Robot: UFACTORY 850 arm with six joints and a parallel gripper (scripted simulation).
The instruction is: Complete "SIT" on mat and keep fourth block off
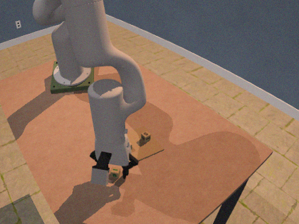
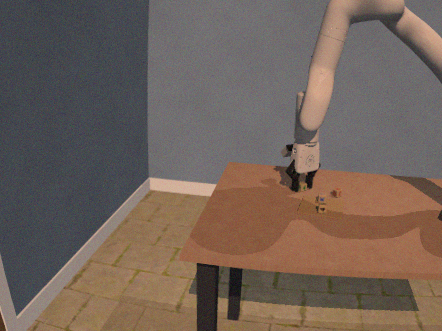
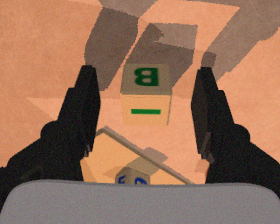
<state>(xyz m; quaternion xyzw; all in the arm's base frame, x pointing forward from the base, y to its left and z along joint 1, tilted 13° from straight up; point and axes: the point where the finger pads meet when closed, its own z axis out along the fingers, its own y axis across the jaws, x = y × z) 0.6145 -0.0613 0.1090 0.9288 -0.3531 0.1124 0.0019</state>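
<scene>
My hand is 130 mm to the right of the tan mat, 80 mm past it and 20 mm above it. From my hand the other things lie so: T block: 90 mm to the left, 80 mm behind; then S block: 170 mm to the left, 90 mm behind; then N block: 130 mm behind, 20 mm to the left, 10 mm below.
</scene>
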